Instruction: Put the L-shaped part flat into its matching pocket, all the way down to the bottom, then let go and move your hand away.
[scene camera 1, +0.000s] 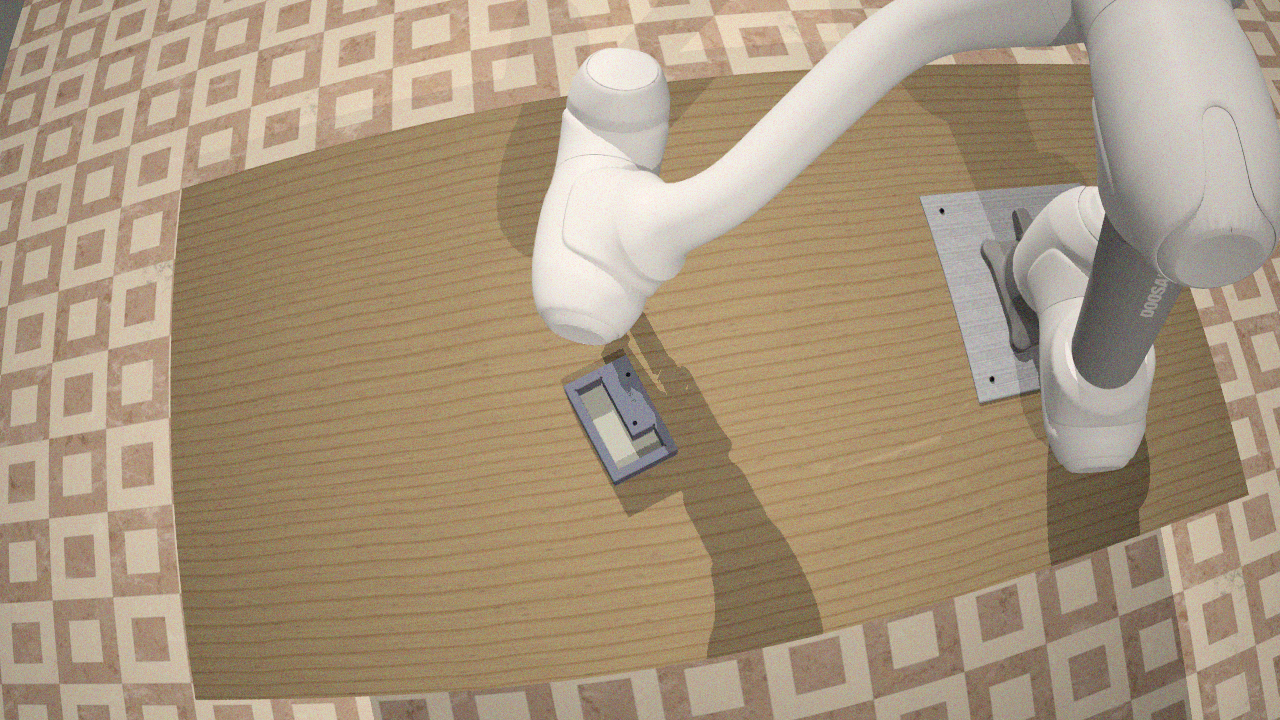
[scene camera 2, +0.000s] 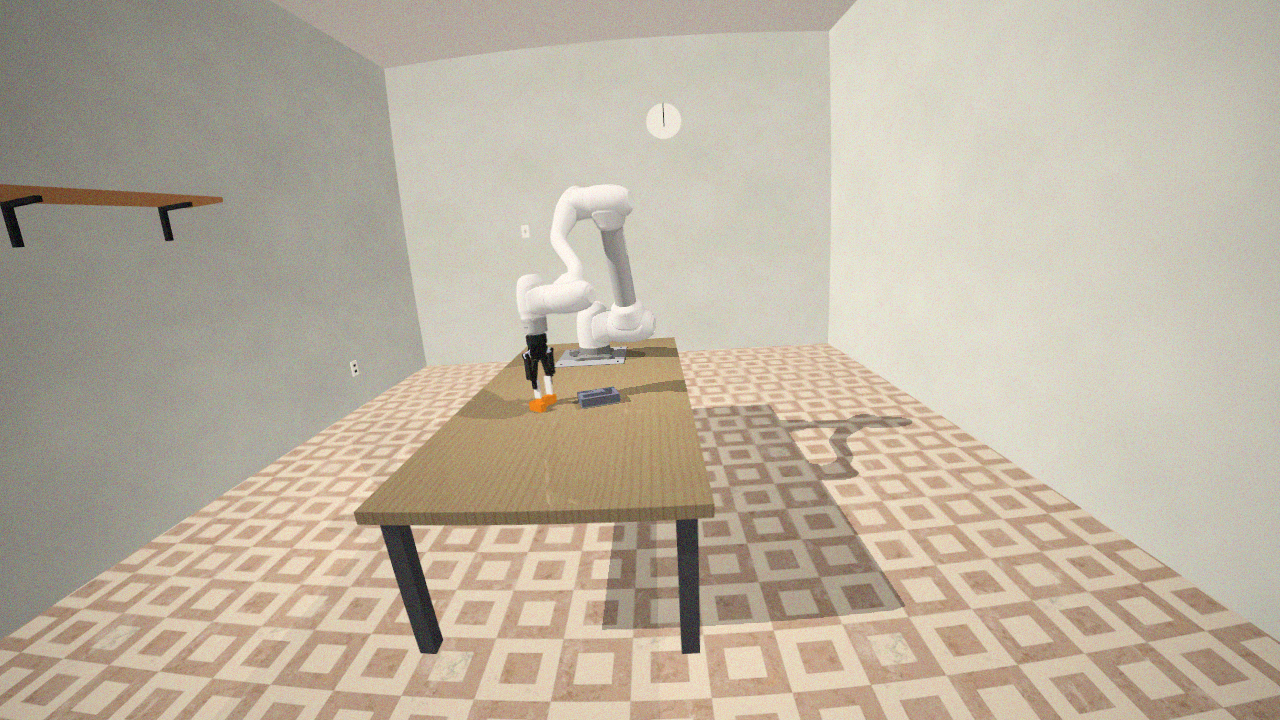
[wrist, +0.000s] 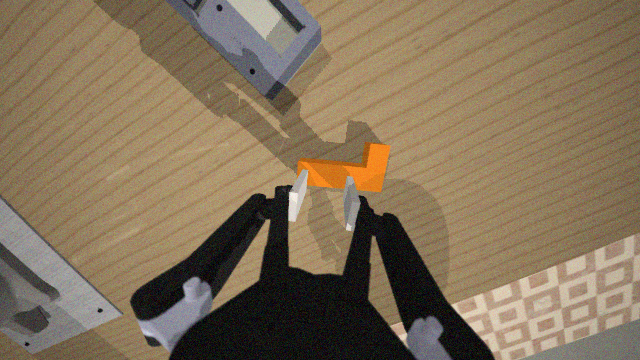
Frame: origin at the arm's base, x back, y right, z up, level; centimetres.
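Where they show: gripper, fingertip midpoint: (scene camera 2: 544, 396) (wrist: 325, 183); arm's base at its link origin: (scene camera 1: 1040, 290) (scene camera 2: 595, 355) (wrist: 1, 277).
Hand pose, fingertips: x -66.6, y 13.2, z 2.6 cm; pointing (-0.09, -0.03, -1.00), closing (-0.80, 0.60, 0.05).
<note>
Each offset is from my fingertips to the top centre of the thing. "spot": to the spot under its first point. Level surfaces: height alone.
The orange L-shaped part @[dz +0.0, dx -2.9, dy -1.1 cm] (scene camera 2: 538, 406) (wrist: 377, 165) lies on the table beside the blue-grey block. My gripper (scene camera 2: 543, 399) (wrist: 325, 183) points down at it, fingers partly open. Its pale fingertips stand near the two ends of the long arm, the left one by the free end; part of the orange shows past both tips, and I see no firm hold. The gripper and part are hidden under the arm in scene camera 1. The blue-grey block @[dz +0.6, dx -1.3, dy -20.4 cm] (scene camera 1: 644, 467) (scene camera 2: 597, 399) (wrist: 235, 45) has a light-floored pocket @[spot: dz -2.5, dx -2.3, dy -21.0 cm] (scene camera 1: 613, 429) and two small dark holes in its top.
The wooden table @[dz -3.1 cm] (scene camera 1: 358, 358) (scene camera 2: 554, 465) carries everything. The metal base plate (scene camera 1: 957, 268) (wrist: 75, 305) is at the arm's foot. The white arm (scene camera 1: 599, 223) (scene camera 2: 559, 295) reaches over the table near the block. A wall shelf (scene camera 2: 107, 197) is far left in scene camera 2.
</note>
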